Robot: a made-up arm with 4 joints. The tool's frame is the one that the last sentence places. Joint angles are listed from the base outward.
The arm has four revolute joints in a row. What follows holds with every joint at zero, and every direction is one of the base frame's. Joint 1 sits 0.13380 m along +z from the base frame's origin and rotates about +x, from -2.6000 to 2.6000 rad. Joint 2 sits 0.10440 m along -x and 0.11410 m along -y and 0.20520 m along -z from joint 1 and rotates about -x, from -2.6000 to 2.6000 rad. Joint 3 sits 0.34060 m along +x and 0.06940 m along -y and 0.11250 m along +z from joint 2 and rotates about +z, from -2.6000 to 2.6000 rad. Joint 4 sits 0.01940 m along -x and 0.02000 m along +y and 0.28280 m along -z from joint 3 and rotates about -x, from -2.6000 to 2.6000 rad. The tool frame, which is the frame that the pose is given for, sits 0.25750 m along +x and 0.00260 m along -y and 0.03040 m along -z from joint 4; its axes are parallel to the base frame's.
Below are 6 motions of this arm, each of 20 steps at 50 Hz.
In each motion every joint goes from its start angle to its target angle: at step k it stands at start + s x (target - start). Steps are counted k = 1, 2, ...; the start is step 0. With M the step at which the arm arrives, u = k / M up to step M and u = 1 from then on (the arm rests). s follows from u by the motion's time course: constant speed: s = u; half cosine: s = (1 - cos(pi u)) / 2; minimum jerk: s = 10 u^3 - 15 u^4 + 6 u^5.
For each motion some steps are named. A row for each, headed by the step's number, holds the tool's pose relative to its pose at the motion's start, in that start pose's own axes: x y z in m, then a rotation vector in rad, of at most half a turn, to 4 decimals.
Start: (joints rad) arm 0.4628 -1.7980 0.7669 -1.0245
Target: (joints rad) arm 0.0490 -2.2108 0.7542 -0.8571
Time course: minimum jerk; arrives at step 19
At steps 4, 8, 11, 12, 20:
4: 0.0031 0.0052 0.0000 -0.0112 -0.0007 -0.0005
8: 0.0174 0.0272 -0.0018 -0.0596 -0.0036 -0.0027
11: 0.0334 0.0480 -0.0062 -0.1085 -0.0065 -0.0050
12: 0.0386 0.0541 -0.0081 -0.1237 -0.0074 -0.0058
20: 0.0545 0.0709 -0.0150 -0.1681 -0.0099 -0.0080

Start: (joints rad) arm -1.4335 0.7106 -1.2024 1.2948
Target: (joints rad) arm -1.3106 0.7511 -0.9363 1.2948
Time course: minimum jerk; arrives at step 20
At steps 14, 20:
14: -0.0374 0.0298 0.0600 0.0319 -0.1975 0.1196
20: -0.0461 0.0347 0.0718 0.0397 -0.2361 0.1422

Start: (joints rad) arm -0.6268 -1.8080 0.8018 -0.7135
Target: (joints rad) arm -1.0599 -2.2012 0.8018 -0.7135
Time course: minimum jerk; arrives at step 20
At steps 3, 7, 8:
3: 0.0012 0.0021 0.0006 -0.0007 0.0006 -0.0005
7: 0.0110 0.0182 0.0048 -0.0065 0.0051 -0.0044
8: 0.0151 0.0245 0.0060 -0.0088 0.0069 -0.0060

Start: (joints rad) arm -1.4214 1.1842 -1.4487 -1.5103
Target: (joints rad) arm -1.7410 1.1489 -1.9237 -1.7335
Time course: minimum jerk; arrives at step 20
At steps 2, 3, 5, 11, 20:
2: 0.0011 0.0003 0.0011 0.0016 -0.0042 0.0022
3: 0.0035 0.0010 0.0034 0.0051 -0.0131 0.0068
5: 0.0132 0.0041 0.0133 0.0202 -0.0505 0.0269
11: 0.0655 0.0298 0.0773 0.1344 -0.2803 0.1709
20: 0.0956 0.0559 0.1300 0.2506 -0.4578 0.3096

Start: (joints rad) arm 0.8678 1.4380 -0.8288 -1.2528
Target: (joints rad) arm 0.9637 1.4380 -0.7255 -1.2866
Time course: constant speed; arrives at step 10
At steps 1, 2, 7, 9, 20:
1: -0.0028 0.0013 -0.0044 0.0099 0.0120 -0.0035
2: -0.0056 0.0027 -0.0088 0.0199 0.0240 -0.0069
7: -0.0200 0.0107 -0.0301 0.0708 0.0833 -0.0238
9: -0.0260 0.0144 -0.0384 0.0916 0.1069 -0.0304
20: -0.0290 0.0163 -0.0425 0.1022 0.1186 -0.0336

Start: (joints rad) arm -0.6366 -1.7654 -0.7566 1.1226
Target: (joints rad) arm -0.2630 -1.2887 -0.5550 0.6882
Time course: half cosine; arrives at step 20
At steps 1, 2, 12, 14, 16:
1: 0.0003 0.0003 -0.0002 0.0022 -0.0013 0.0001
2: 0.0013 0.0012 -0.0006 0.0088 -0.0052 0.0006
12: 0.0284 0.0384 -0.0142 0.2318 -0.1338 0.0378
14: 0.0327 0.0482 -0.0165 0.2802 -0.1605 0.0514
16: 0.0356 0.0563 -0.0181 0.3183 -0.1810 0.0637

